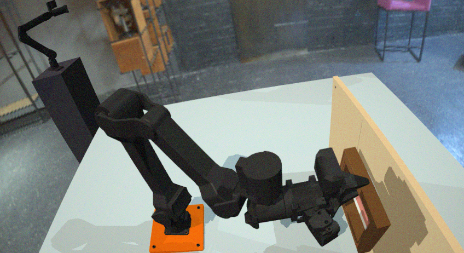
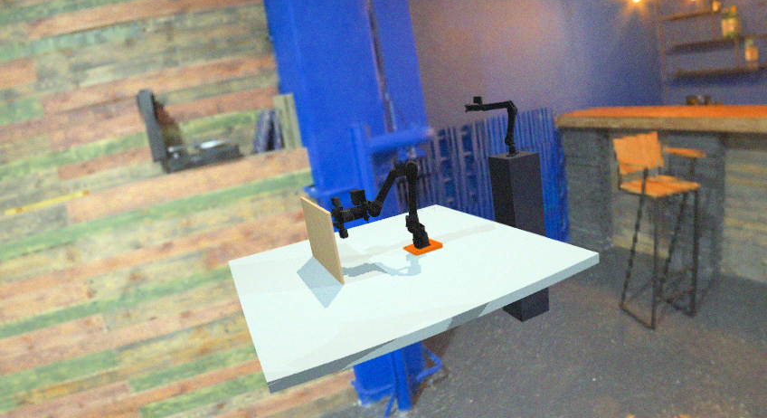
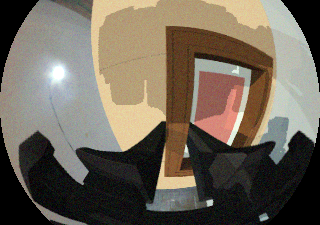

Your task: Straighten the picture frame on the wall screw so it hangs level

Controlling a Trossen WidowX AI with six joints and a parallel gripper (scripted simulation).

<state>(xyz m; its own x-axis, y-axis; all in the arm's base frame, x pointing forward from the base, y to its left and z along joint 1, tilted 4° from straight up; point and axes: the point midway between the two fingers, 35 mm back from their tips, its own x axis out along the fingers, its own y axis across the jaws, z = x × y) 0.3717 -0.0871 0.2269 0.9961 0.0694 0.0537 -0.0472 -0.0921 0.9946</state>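
Now: gripper tip 5 cm above the brown picture frame. From my gripper tip the other things lie so: tan wall board 6 cm below, 1 cm to the left, 1 cm ahead.
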